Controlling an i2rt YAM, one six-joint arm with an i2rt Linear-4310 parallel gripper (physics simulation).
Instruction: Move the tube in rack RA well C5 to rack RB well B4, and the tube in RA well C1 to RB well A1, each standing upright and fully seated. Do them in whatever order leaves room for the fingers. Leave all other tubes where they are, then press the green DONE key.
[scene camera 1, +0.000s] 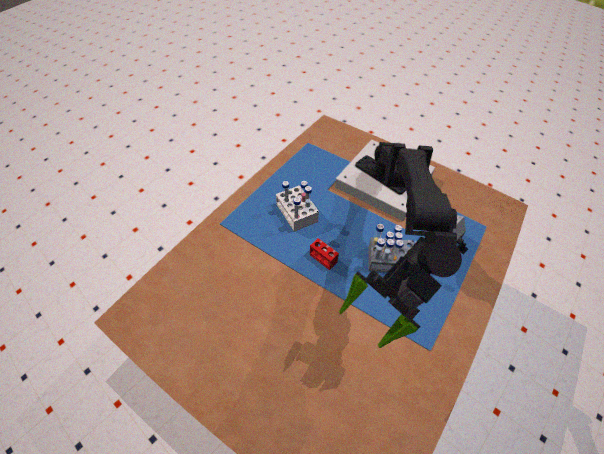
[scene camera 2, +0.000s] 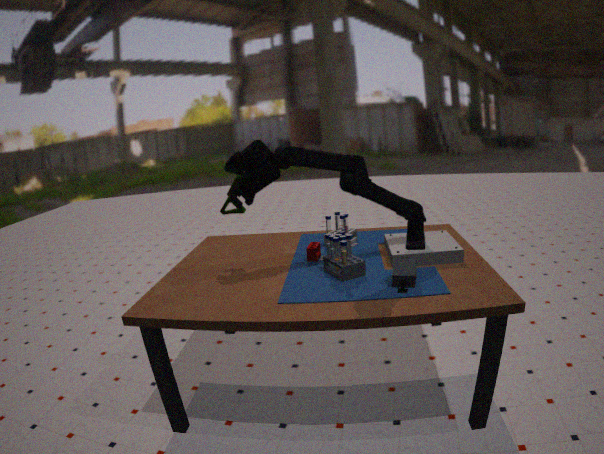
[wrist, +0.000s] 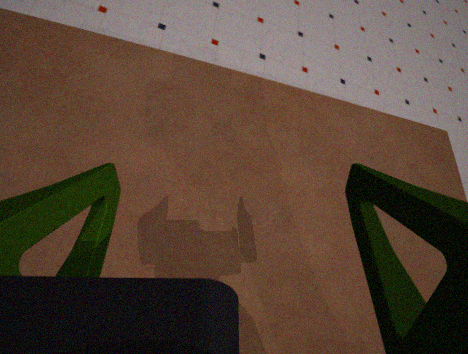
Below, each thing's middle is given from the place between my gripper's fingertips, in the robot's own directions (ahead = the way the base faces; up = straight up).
Scene:
The grey box with green button (scene camera 2: 404, 269) is 550 mm behind my hand, 30 mm to the right of it and 220 mm below it.

